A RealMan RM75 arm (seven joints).
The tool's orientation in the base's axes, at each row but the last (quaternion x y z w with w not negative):
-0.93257, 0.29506, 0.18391, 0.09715
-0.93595, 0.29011, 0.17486, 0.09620
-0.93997, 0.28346, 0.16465, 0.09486
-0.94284, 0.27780, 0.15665, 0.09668
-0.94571, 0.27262, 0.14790, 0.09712
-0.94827, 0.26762, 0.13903, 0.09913
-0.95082, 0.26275, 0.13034, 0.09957
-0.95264, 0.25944, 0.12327, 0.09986
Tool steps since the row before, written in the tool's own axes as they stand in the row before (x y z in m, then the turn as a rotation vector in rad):
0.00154, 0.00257, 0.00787, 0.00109, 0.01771, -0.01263
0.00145, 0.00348, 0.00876, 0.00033, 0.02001, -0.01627
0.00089, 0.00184, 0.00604, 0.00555, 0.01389, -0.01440
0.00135, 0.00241, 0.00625, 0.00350, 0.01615, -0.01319
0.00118, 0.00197, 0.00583, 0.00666, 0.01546, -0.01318
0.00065, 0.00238, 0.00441, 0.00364, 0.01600, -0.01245
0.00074, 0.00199, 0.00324, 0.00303, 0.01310, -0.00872
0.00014, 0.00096, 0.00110, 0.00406, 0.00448, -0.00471
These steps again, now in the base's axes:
-0.00259, -0.00059, -0.00799, -0.00594, -0.01851, 0.00981
-0.00327, -0.00110, -0.00889, -0.00687, -0.02102, 0.01327
-0.00188, -0.00032, -0.00608, 0.00020, -0.01810, 0.01016
-0.00177, -0.00098, -0.00653, -0.00297, -0.01864, 0.00954
-0.00144, -0.00067, -0.00606, -0.00005, -0.01960, 0.00855
-0.00167, -0.00115, -0.00463, -0.00296, -0.01841, 0.00875
-0.00107, -0.00119, -0.00353, -0.00267, -0.01472, 0.00576
-0.00058, -0.00060, -0.00121, 0.00193, -0.00689, 0.00274

